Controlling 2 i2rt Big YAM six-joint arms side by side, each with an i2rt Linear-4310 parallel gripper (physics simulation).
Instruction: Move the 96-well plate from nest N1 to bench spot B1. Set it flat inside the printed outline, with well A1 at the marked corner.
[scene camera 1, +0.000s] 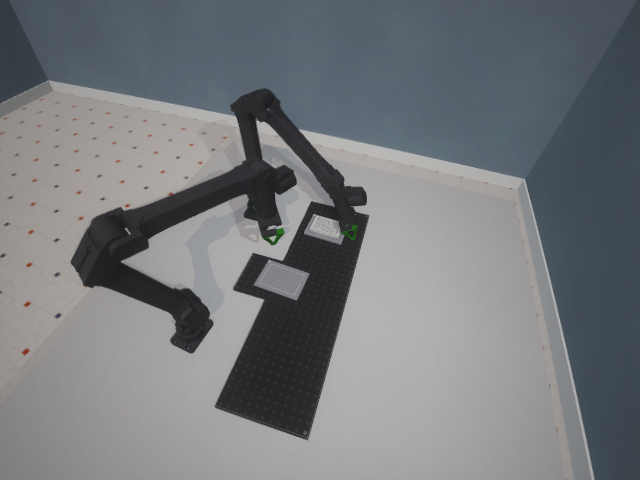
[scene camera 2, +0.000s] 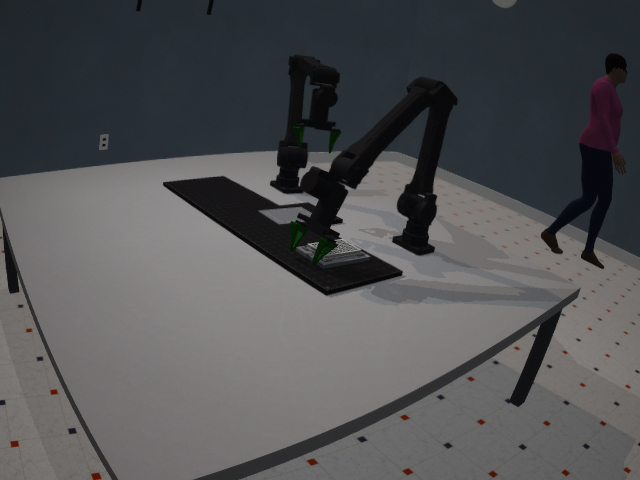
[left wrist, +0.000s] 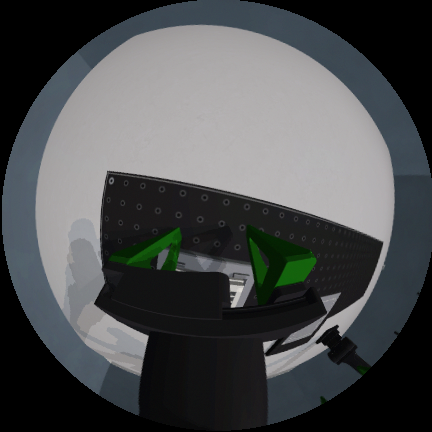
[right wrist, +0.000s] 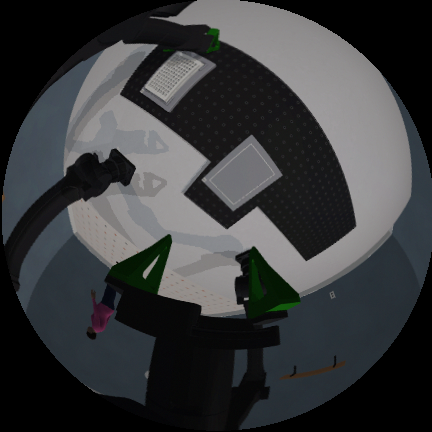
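Pixels of known places: left gripper, fingertip midpoint: (scene camera 1: 353, 234) (scene camera 2: 301, 258) (left wrist: 212, 230) (right wrist: 204, 45); right gripper, fingertip midpoint: (scene camera 1: 270, 233) (scene camera 2: 314, 150) (right wrist: 210, 244); left arm's base at its link origin: (scene camera 2: 413, 246) (right wrist: 120, 166); right arm's base at its link origin: (scene camera 1: 192, 333) (scene camera 2: 286, 188) (left wrist: 326, 333).
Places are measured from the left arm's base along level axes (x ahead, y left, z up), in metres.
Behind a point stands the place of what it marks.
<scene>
The white 96-well plate (scene camera 1: 324, 225) @(x 0.313, y -0.012, z 0.036 m) (scene camera 2: 341, 249) @(x 0.318, y 0.007, z 0.038 m) (left wrist: 234, 294) @(x 0.371, y -0.047, z 0.038 m) (right wrist: 172, 77) @(x 0.318, y -0.023, z 0.034 m) lies in the grey nest N1 (scene camera 1: 330, 239) @(x 0.358, y -0.069, z 0.024 m) (scene camera 2: 347, 261) @(x 0.329, y 0.048, z 0.022 m) (right wrist: 207, 68) @(x 0.383, y -0.070, z 0.025 m). My left gripper (scene camera 1: 351, 234) @(x 0.439, y -0.007, z 0.025 m) (scene camera 2: 303, 256) @(x 0.439, y -0.007, z 0.025 m) (left wrist: 212, 230) @(x 0.439, y -0.007, z 0.025 m) is low at the plate's end, its fingers partly closed but open, with no grip on the plate visible. The gripper body hides much of the plate in the left wrist view. My right gripper (scene camera 1: 273, 242) @(x 0.200, y -0.300, z 0.229 m) (scene camera 2: 315, 149) @(x 0.200, y -0.300, z 0.229 m) (right wrist: 210, 244) @(x 0.200, y -0.300, z 0.229 m) is open and empty, high above the bench. Bench spot B1 (scene camera 1: 281, 279) @(x 0.242, y -0.317, z 0.014 m) (scene camera 2: 284, 214) @(x 0.261, y -0.325, z 0.015 m) (right wrist: 242, 175) @(x 0.247, y -0.316, z 0.015 m) is a grey pad with a thin white outline. Well A1 cannot be made out.
The black perforated board (scene camera 1: 289, 356) @(x 0.374, y -0.579, z 0.013 m) (scene camera 2: 222, 201) @(x 0.392, y -0.502, z 0.013 m) (left wrist: 200, 205) @(x 0.461, y 0.011, z 0.013 m) (right wrist: 300, 200) @(x 0.329, y -0.482, z 0.013 m) carries the nest and the pad. It lies on the large pale table (scene camera 1: 423, 335) @(x 0.777, y -0.358, z 0.000 m) (scene camera 2: 180, 330) @(x 0.877, y 0.163, z 0.000 m). A person in pink (scene camera 2: 603, 113) (right wrist: 101, 316) is beyond the table.
</scene>
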